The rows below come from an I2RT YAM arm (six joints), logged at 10 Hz.
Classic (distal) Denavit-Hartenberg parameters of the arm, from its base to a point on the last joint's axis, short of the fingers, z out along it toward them. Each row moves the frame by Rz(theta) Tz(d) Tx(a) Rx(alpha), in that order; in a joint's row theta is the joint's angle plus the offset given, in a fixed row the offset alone. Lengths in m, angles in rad.
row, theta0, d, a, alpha
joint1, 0, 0.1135, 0.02, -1.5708
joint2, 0, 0, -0.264, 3.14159
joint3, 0.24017, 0, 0.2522, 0
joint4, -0.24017, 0, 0.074, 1.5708
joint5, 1.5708, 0, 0, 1.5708
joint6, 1.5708, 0.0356, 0, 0
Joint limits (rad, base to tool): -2.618..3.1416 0..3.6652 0..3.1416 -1.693..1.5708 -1.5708..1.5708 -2.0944..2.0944
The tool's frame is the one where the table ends.
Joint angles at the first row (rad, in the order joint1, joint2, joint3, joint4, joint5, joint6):
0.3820, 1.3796, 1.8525, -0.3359, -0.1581, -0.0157
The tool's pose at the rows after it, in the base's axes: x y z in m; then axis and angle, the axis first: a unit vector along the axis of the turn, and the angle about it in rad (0 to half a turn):
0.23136, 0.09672, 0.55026, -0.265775, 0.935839, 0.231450, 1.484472
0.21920, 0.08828, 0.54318, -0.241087, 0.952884, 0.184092, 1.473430
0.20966, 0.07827, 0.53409, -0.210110, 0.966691, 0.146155, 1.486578
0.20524, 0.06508, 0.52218, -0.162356, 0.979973, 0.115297, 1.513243
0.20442, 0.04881, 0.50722, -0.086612, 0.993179, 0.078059, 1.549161
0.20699, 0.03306, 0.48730, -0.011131, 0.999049, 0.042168, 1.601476
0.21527, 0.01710, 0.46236, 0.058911, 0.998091, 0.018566, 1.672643
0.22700, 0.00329, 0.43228, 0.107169, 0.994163, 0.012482, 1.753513
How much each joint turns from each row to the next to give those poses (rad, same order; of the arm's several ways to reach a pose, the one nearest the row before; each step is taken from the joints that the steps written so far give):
-0.0007, -0.0656, -0.0573, -0.0089, 0.0544, -0.0376
-0.0038, -0.0632, -0.0710, -0.0003, 0.0682, -0.0245
-0.0184, -0.0565, -0.0636, -0.0173, 0.0470, -0.0039
-0.0452, -0.0476, -0.0648, -0.0165, 0.0297, 0.0230
-0.0650, -0.0411, -0.0698, -0.0138, 0.0444, 0.0456
-0.0694, -0.0326, -0.0805, -0.0088, 0.0393, 0.0490
-0.0772, -0.0130, -0.0853, -0.0011, 0.0150, 0.0580
-0.0684, 0.0030, -0.0944, 0.0159, -0.0157, 0.0515

